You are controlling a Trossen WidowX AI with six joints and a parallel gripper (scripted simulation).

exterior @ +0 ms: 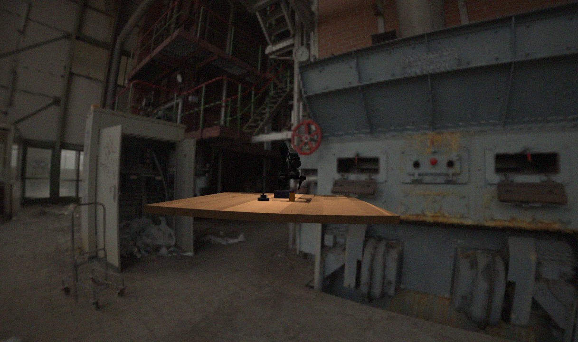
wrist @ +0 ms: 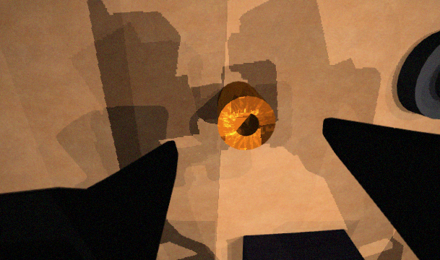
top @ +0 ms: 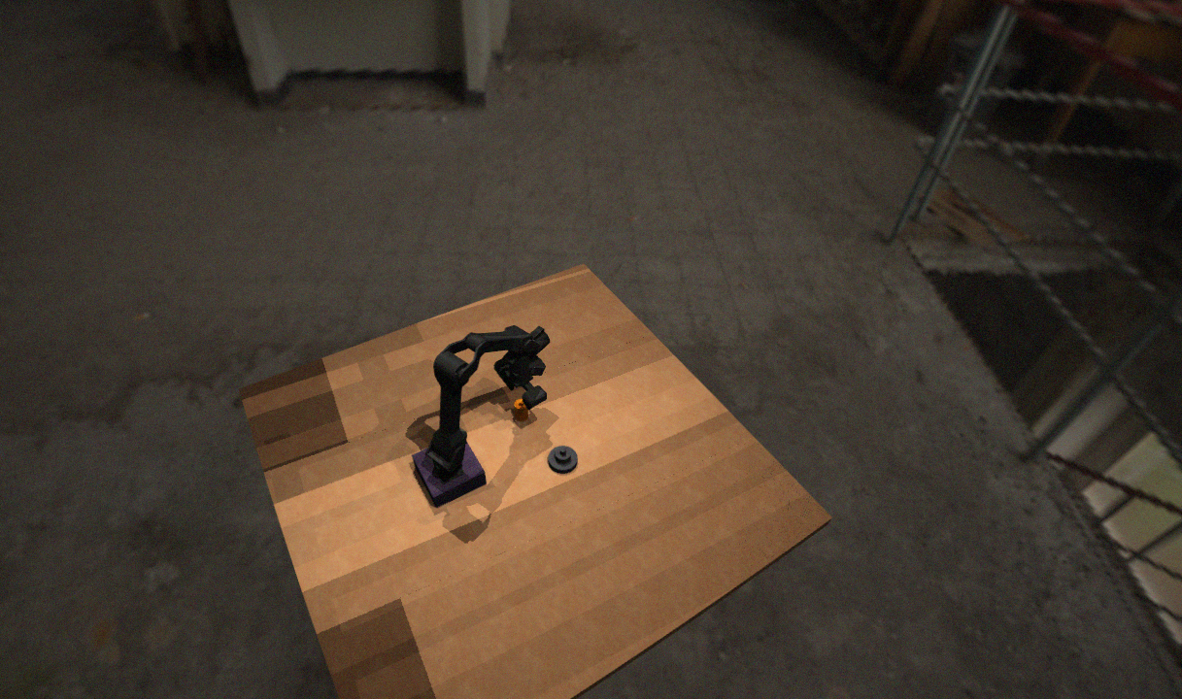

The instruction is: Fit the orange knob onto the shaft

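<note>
Right now the orange knob is 5 cm below my gripper tip. From my gripper tip the other things lie so: dark pedestal (2 cm ahead, 21 cm to the right, 5 cm below).
</note>
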